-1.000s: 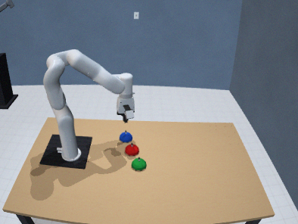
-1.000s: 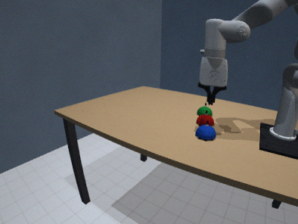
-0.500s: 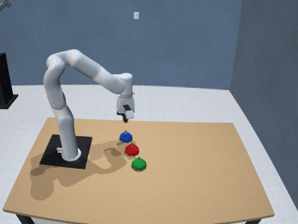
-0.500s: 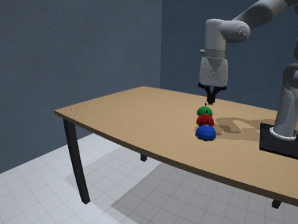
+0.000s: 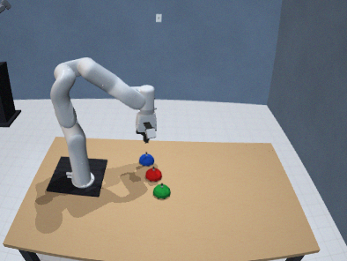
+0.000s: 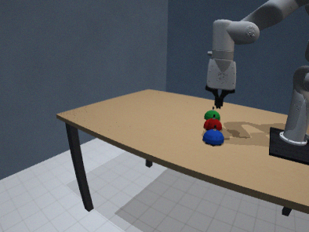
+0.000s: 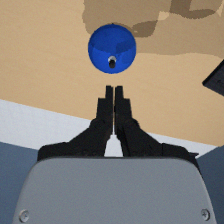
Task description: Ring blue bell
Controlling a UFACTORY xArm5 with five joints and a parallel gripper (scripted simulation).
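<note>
The blue bell is 11 cm below my hand. From my hand the other things lie so: red bell 4 cm ahead, 12 cm to the right, 11 cm below; green bell 8 cm ahead, 25 cm to the right, 11 cm below.
</note>
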